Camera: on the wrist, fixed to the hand. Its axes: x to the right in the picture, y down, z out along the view.
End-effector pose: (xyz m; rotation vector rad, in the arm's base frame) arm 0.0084 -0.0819 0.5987 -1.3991 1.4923 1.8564
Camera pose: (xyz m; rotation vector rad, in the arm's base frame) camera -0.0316 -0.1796 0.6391 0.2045 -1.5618 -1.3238
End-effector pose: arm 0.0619 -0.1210 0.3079 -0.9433 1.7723 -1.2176
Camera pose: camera -0.0184 -0.0795 0.2400 0.7344 2.1440 -0.0123
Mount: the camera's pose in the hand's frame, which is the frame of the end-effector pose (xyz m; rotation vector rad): 0.0100 0.0875 -0.0708 -0.3083 0.4044 1.6391
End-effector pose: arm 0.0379 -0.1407 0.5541 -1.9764 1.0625 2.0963
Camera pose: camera 0.0535 -0.2477 0.5871 0.6836 -1.3906 -0.9294
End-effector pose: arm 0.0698 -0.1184 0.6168 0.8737 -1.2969 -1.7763
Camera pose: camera 0.1414 -0.1762 0.6824 -0.1468 -0.8670 -0.3938
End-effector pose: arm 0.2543 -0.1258 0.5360 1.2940 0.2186 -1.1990
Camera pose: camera 0.3592 -0.0902 0.5582 0.9397 -0.3420 0.4777
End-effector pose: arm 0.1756 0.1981 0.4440 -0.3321 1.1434 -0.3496
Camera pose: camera 0.1227 0.2668 0.3715 0.4862 1.5017 1.2535
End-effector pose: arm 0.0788 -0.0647 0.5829 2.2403 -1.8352 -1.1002
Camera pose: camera 0.0439 -0.1270 0.6705 0.2571 -2.0971 -0.4108
